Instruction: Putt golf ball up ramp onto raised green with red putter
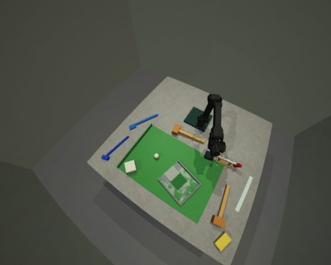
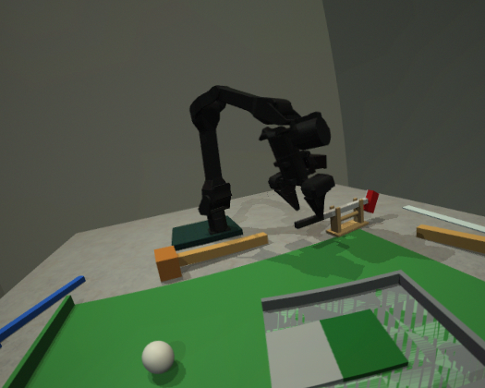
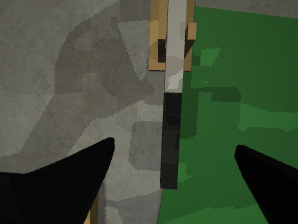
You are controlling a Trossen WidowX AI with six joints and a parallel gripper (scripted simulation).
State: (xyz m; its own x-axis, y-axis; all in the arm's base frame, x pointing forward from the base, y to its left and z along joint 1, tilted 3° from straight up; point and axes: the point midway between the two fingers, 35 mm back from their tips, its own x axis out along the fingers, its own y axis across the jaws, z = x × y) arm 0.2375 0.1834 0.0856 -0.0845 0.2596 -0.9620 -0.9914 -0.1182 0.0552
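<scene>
The red putter is 2 cm behind my gripper tip, 11 cm to the left of it and 2 cm below it. Round my gripper tip: wooden rack (2 cm behind, 13 cm to the left, 5 cm below); pale strip (12 cm ahead, 37 cm to the left, 8 cm below); green mat (25 cm ahead, 22 cm to the right, 8 cm below).
</scene>
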